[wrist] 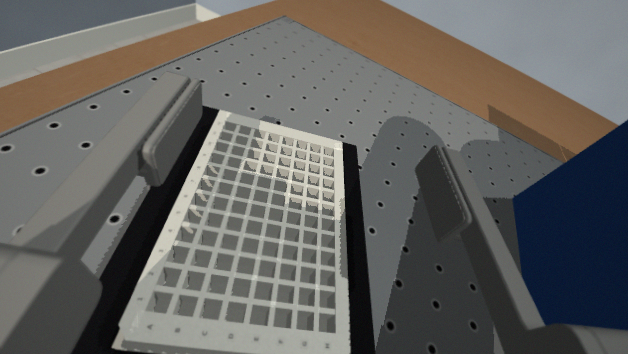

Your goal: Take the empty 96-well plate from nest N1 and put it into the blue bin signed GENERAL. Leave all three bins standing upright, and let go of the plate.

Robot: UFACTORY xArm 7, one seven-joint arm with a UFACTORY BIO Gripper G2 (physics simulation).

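Places are measured from the arm's base along level axes (x ahead, y up, z right), in centimetres.
Pixels of known places: hand, tool point: [321, 162].
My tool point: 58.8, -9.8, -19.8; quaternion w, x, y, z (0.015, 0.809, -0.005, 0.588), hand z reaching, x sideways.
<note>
Ahead of a thing's pixels: the offset from my tool point to its top centre, as dx, dy, dz. "spot": to the spot under its first point. Level surfaces: height alone.
The white 96-well plate @[-0.5, -3.8, -1.4] [260, 235] lies in the black nest @[spot: +1.1, -5.2, +4.0] [361, 240], its lettered end toward the bottom of the wrist view. The nest's sign does not show. My gripper [309, 163] is open, partly closed in, with nothing gripped. In this view one finger is over the nest's left side, close to the plate's left edge. The other is to the right of the nest, with a visible gap to the plate. A blue bin @[spot: +7.6, -2.0, +17.0] [575, 225] shows in part at the right edge; its sign does not show.
The grey perforated board @[dy -6.4] [305, 75] lies under the nest, on a brown table @[dy -7.7] [380, 45]. The blue bin's wall rises close beside the right finger. Grey walls and a pale skirting [125, 37] show behind the table.
</note>
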